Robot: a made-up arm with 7 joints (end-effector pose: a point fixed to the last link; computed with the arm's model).
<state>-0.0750 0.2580 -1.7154 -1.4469 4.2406 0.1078 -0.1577</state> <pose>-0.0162 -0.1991 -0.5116 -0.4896 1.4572 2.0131</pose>
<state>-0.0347 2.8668 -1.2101 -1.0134 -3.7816 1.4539 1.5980</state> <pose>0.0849 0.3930 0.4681 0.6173 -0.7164 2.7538</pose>
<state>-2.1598 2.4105 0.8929 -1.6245 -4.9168 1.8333 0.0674</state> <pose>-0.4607 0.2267 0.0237 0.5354 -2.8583 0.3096</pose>
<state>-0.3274 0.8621 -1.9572 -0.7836 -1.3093 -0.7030 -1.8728</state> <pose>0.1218 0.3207 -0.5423 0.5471 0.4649 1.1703</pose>
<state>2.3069 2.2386 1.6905 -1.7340 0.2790 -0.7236 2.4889</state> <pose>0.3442 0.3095 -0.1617 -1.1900 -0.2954 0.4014</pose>
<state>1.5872 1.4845 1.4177 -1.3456 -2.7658 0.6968 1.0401</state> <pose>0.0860 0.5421 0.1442 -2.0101 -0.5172 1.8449</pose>
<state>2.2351 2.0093 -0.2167 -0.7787 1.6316 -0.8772 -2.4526</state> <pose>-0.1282 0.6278 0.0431 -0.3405 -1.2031 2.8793</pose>
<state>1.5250 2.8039 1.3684 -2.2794 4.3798 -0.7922 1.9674</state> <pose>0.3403 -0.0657 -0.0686 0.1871 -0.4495 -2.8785</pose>
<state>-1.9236 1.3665 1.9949 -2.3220 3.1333 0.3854 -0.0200</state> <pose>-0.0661 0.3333 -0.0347 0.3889 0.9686 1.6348</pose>
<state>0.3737 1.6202 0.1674 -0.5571 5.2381 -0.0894 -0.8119</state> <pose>0.0933 0.6511 0.0134 1.2832 1.2931 -1.9598</pose>
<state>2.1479 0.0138 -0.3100 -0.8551 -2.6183 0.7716 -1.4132</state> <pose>-0.5696 -0.2806 0.0040 0.9136 -0.1971 2.4129</pose>
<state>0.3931 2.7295 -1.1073 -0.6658 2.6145 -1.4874 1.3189</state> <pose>0.2067 0.4280 0.4452 0.0829 -2.4979 -0.6480</pose>
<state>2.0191 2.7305 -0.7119 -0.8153 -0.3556 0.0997 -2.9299</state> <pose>0.2207 0.5905 -0.1035 1.2937 -0.0396 0.0313</pose>
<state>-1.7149 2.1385 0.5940 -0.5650 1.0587 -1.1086 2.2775</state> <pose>-0.2473 0.5281 0.3037 1.0855 1.1876 1.2547</pose>
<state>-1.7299 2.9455 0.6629 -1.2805 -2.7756 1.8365 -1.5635</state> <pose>-0.5486 0.0291 0.1811 -1.3734 0.9693 2.3756</pose>
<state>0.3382 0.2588 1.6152 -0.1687 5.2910 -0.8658 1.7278</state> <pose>-0.2234 0.2106 -0.5913 0.0304 -1.1616 1.9452</pose>
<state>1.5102 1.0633 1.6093 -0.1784 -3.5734 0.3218 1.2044</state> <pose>-0.4624 0.4590 0.1396 0.6060 1.8449 -1.2363</pose>
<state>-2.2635 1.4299 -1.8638 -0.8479 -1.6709 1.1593 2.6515</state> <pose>0.4114 0.3024 0.3787 -1.1440 2.6508 0.6204</pose>
